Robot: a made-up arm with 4 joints. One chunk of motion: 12 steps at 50 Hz.
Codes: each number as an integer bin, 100 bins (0 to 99) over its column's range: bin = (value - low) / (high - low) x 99, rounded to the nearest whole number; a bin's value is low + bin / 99 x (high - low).
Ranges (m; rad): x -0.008..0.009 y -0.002..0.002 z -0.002..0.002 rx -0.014..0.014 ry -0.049..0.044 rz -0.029..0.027
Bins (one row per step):
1: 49 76 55 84 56 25
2: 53 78 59 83 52 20
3: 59 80 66 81 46 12
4: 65 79 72 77 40 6
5: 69 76 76 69 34 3
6: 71 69 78 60 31 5
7: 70 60 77 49 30 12
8: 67 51 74 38 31 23
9: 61 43 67 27 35 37
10: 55 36 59 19 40 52
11: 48 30 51 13 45 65
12: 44 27 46 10 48 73
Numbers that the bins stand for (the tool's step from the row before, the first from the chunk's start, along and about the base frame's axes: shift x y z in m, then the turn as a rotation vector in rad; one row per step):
1: 0.00041 0.00107 0.00022 0.00976 0.00361 -0.01486
2: 0.00110 0.00115 0.00038 0.00947 -0.00015 -0.01769
3: 0.00213 0.00123 0.00067 0.00891 -0.00579 -0.02221
4: 0.00316 0.00119 0.00091 0.00778 -0.01142 -0.02561
5: 0.00385 0.00107 0.00107 0.00552 -0.01706 -0.02730
6: 0.00419 0.00079 0.00115 0.00297 -0.01988 -0.02617
7: 0.00402 0.00042 0.00111 -0.00014 -0.02082 -0.02221
8: 0.00351 0.00006 0.00099 -0.00325 -0.01988 -0.01599
9: 0.00247 -0.00026 0.00071 -0.00636 -0.01612 -0.00807
10: 0.00144 -0.00055 0.00038 -0.00863 -0.01142 0.00041
11: 0.00024 -0.00079 0.00006 -0.01032 -0.00673 0.00777
12: -0.00044 -0.00091 -0.00014 -0.01117 -0.00391 0.01229

